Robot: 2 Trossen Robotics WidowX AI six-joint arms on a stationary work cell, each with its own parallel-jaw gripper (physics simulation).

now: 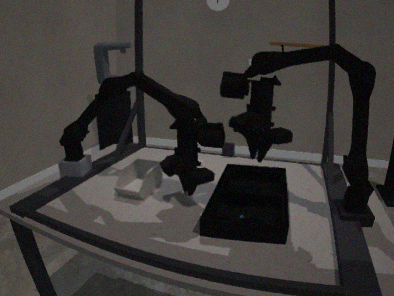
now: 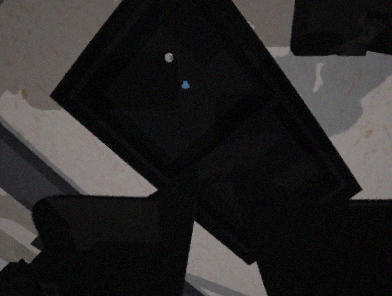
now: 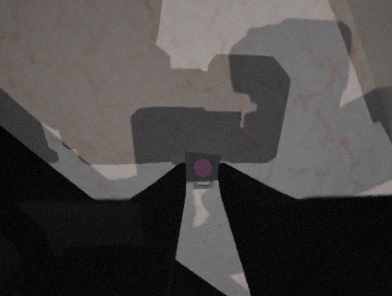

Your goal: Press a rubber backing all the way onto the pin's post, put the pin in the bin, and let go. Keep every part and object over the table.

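Seen in the pictures: left gripper, fingertip midpoint: [image 1: 256,160] [image 2: 215,171]; right gripper, fingertip midpoint: [image 1: 188,194] [image 3: 202,169]; left arm's base at its link origin: [image 1: 354,207]; right arm's base at its link origin: [image 1: 74,158].
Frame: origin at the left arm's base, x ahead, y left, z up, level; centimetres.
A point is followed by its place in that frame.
A dark grey square pin [image 3: 191,176] @[y -4.0, x 49.2, z -1.7 cm] with a small loop at its near edge is low over or on the table; I cannot tell which. A magenta rubber backing [image 3: 202,168] @[y -3.6, x 50.4, z -0.7 cm] covers the middle of its face; how deep it sits on the post is hidden. My right gripper [image 1: 189,192] @[y -4.2, x 50.0, z -1.8 cm] [image 3: 202,169] @[y -4.2, x 50.0, z -1.8 cm] is shut on the pin's two sides, left of the black tray. My left gripper [image 1: 257,159] @[y -1.3, x 30.2, z 11.7 cm] [image 2: 215,171] @[y -1.3, x 30.2, z 11.7 cm] is slightly open and empty, high above the tray's back part. A pale open bin [image 1: 129,193] @[y 2.5, x 66.7, z -0.9 cm] stands left of the right gripper.
The black two-part tray [image 1: 243,236] @[y 14.4, x 30.9, z -1.9 cm] [image 2: 312,125] @[y -10.2, x 41.2, z 0.7 cm] stands right of the right gripper. In one compartment lie a whitish piece [image 2: 169,57] @[y 8.5, x 33.4, z -2.0 cm] and a blue piece [image 1: 242,216] @[y 4.9, x 32.3, z -2.1 cm] [image 2: 185,85] @[y 4.7, x 32.5, z -1.8 cm]. Upright frame posts [image 1: 139,55] @[y -48.1, x 86.6, z 41.8 cm] [image 1: 332,100] @[y -39.9, x 1.8, z 24.8 cm] rise at the table's back corners.
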